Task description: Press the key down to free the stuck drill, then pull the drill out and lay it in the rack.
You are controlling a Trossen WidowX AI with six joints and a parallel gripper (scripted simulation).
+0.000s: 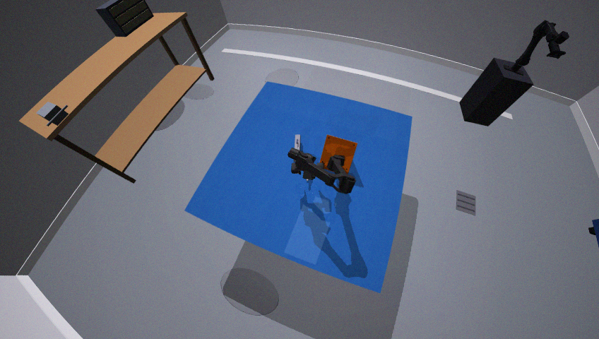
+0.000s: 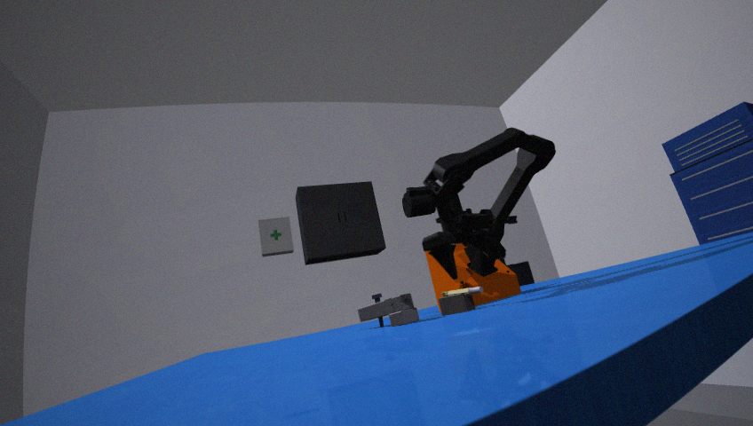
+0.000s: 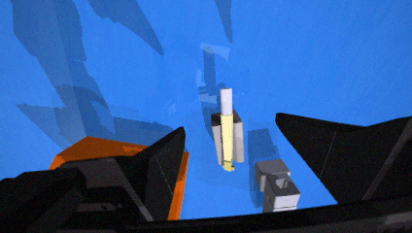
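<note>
Now: gripper tip 3 cm to the left of the drill, 3 cm above it and 1 cm short of it. Also, from my gripper tip: dark t-shaped piece: 22 cm to the right, 12 cm ahead, 2 cm below; light grey block: 20 cm to the right, 12 cm ahead, 4 cm below; grey notched block: 5 cm to the right, 5 cm below, 1 cm ahead.
</note>
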